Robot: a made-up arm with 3 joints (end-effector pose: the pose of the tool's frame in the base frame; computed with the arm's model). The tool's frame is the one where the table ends.
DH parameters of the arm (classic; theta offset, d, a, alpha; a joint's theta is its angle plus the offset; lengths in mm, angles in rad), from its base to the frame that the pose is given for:
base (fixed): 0 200 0 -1.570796
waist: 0 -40 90 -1.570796
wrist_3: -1.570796 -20 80 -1.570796
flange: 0 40 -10 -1.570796
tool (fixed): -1.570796 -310 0 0
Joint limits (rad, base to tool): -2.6..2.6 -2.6..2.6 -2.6..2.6
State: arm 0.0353 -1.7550 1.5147
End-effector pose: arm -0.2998 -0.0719 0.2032 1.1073 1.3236 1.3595
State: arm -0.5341 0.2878 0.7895
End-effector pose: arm 0.2866 0.2297 0.1309 0.8419 -0.6162 -0.0571
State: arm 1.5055 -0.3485 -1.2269
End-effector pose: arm -0.0618 -0.2286 -0.0056 -0.7182 1.0827 1.1130
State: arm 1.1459 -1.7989 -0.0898
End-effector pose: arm -0.2458 -0.0106 0.0451 0.9517 0.7302 1.5976
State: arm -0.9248 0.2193 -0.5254
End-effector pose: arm 0.2608 -0.1308 0.1420 -0.3843 -0.8418 -0.4384
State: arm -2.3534 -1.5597 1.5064
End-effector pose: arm 0.2173 0.0043 -0.0045 -0.6536 -0.6703 1.4716
